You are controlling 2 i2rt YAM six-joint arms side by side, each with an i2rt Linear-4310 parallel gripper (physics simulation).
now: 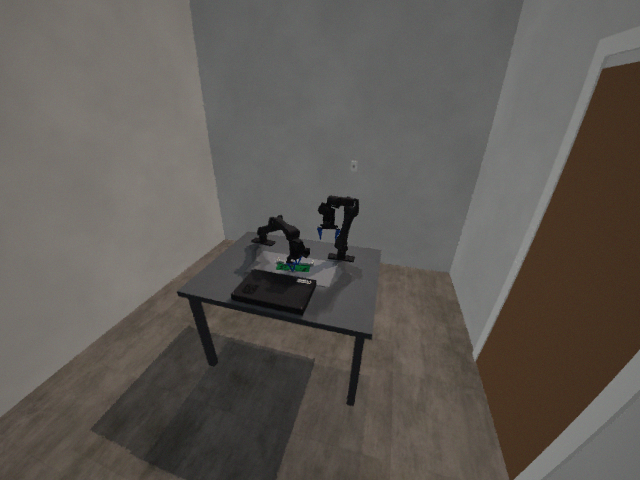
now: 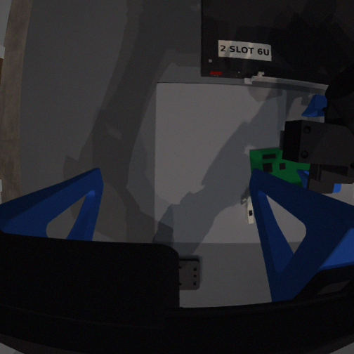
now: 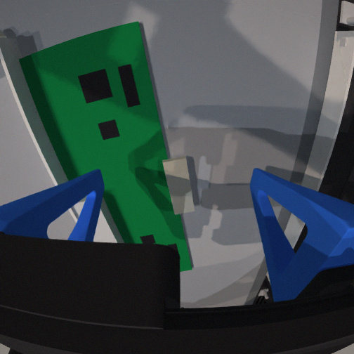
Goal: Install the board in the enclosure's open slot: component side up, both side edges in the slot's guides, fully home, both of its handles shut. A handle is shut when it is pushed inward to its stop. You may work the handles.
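Frame: origin at the left arm's base, x right, y ahead, z up, level; metres.
Seen in the pictures: left gripper, fingertip midpoint: [image 1: 327,240]; right gripper, fingertip midpoint: [image 1: 295,267]; left arm's base, origin of the base link: [image 1: 341,257]; right arm's base, origin of the base link: [image 1: 263,242].
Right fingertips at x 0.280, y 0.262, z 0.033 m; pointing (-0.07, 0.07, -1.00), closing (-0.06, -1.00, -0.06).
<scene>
Pixels of each thing's top centre, then the offset from my right fingertips to it. "*": a spot on its surface instead. Level surfaces: height alone.
- green board, surface spot: [image 1: 306,268] * dy -0.051, dx -0.065, dz -0.027 m
- black enclosure, middle of its top: [image 1: 275,286] dy +0.242, dx +0.046, dz +0.017 m
- pale mat, its level: dz -0.031 m
- dark table, its level: dz -0.033 m
The green board [image 1: 306,268] [image 2: 287,172] [image 3: 85,120] lies on the pale mat, chips up, outside the enclosure. A tan connector [image 3: 178,185] is on its edge facing the enclosure, and a pale front strip [image 3: 37,130] runs along the opposite edge. A white handle [image 2: 250,212] shows at one end of the strip; whether it is shut is unclear. The black enclosure [image 1: 273,294] [image 2: 295,25] lies flat beyond the mat. My right gripper [image 1: 293,265] [image 2: 302,142] [image 3: 176,177] is open, low over the board. My left gripper [image 1: 328,235] [image 2: 175,176] is open, high up and away.
The pale mat [image 1: 325,277] [image 2: 200,120] lies between the arm bases and the enclosure on the dark table [image 1: 343,304]. The enclosure carries a "2 SLOT 6U" label [image 2: 244,50]. A pale strip [image 2: 295,82] runs along its mat-side face. My right arm crosses above the mat.
</scene>
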